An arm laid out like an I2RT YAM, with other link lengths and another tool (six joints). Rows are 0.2 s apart.
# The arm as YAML. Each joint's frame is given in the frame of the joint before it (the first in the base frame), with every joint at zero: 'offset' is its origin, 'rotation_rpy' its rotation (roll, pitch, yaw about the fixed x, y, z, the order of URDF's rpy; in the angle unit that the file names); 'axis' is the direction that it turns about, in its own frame. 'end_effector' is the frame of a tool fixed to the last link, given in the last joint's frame.
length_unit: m
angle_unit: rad
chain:
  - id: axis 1
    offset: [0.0, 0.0, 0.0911]
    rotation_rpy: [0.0, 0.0, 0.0]
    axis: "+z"
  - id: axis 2
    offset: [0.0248, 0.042, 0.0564]
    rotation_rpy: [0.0, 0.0, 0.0]
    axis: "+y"
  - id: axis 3
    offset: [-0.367, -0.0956, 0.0]
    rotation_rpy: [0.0, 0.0, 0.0]
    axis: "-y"
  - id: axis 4
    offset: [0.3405, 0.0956, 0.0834]
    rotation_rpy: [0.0, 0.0, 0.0]
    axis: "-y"
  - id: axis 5
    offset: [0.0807, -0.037, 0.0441]
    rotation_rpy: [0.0, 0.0, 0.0]
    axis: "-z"
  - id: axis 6
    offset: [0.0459, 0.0, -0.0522]
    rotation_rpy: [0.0, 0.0, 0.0]
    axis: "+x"
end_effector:
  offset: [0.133, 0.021, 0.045]
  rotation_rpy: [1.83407, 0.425, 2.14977]
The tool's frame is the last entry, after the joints.
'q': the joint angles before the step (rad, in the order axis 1, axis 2, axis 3, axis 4, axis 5, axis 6). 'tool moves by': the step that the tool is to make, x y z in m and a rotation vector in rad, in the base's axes. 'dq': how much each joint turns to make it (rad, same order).
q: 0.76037, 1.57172, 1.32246, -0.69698, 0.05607, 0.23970
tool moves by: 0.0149, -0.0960, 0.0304, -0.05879, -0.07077, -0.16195
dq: -0.12621, -0.14173, -0.05575, -0.06692, 0.09407, -0.02483
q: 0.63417, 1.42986, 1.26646, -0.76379, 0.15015, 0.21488
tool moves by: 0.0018, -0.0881, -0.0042, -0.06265, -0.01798, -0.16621
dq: -0.12798, -0.10903, -0.09301, -0.03352, 0.07292, -0.00628
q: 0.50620, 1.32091, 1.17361, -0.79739, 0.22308, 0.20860
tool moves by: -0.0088, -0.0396, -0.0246, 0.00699, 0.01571, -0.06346
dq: -0.07650, -0.06676, -0.11090, 0.03389, -0.01842, -0.00292
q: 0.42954, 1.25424, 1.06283, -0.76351, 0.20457, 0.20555
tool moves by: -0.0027, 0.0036, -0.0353, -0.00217, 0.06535, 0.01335
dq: -0.00169, 0.02893, -0.04879, 0.01710, -0.02930, 0.00142
